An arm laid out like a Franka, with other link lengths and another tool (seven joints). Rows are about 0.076 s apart.
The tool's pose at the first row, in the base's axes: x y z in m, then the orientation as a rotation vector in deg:
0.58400, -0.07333, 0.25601, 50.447, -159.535, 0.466
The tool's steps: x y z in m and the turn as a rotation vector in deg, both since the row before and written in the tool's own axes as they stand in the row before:
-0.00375, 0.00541, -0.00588, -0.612, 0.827, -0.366
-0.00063, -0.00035, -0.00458, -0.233, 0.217, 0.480
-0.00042, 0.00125, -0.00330, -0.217, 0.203, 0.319
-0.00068, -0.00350, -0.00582, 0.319, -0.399, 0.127
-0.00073, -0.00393, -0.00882, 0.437, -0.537, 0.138
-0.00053, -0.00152, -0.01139, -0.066, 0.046, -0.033
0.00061, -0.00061, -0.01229, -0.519, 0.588, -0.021
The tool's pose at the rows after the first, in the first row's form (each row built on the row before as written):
0.58513, -0.06634, 0.26129, 50.605, -158.463, -0.081
0.58686, -0.06594, 0.26557, 49.832, -158.417, -0.224
0.58725, -0.06444, 0.26877, 49.289, -158.315, -0.379
0.59112, -0.06655, 0.27398, 49.285, -158.815, -0.087
0.59590, -0.06878, 0.28210, 49.326, -159.474, 0.313
0.59962, -0.06894, 0.29298, 49.345, -159.402, 0.235
0.60213, -0.06893, 0.30504, 49.110, -158.726, -0.236

